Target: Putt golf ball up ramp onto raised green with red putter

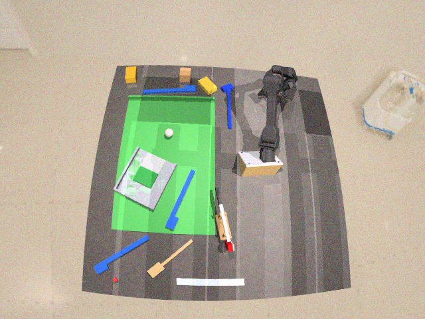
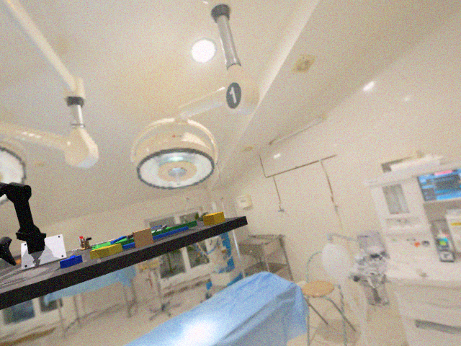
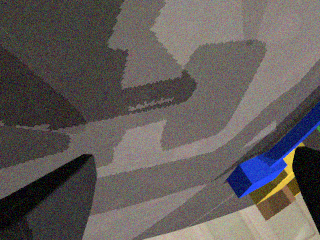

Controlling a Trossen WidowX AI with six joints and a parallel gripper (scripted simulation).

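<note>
Now: the white golf ball 52 cm ahead of my gripper tip, 23 cm to the left of it and 1 cm below it. From my gripper tip the other things lie so: tan block (42 cm ahead, 15 cm to the right); then red putter (70 cm to the left, 30 cm ahead, 3 cm above); then green mat (54 cm ahead, 36 cm to the left, 3 cm below).
</note>
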